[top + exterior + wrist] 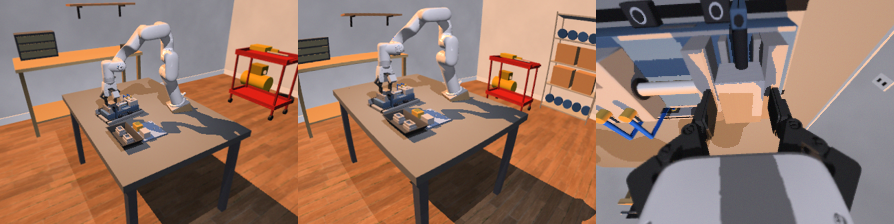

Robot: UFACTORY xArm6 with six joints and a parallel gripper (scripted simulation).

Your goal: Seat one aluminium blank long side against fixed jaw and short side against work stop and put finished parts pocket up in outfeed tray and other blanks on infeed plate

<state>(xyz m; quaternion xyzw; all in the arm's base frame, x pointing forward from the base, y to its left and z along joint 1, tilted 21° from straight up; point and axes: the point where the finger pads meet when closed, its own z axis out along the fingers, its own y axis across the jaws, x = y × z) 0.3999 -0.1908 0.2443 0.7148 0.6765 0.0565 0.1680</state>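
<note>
The aluminium blank lies 2 cm below my hand. Also, from my hand: vise (8 cm below, 7 cm behind, 1 cm to the left); then work stop rod (5 cm to the left, 3 cm below, 1 cm ahead); then white cylinder rod (9 cm behind, 4 cm below, 1 cm to the left).
</note>
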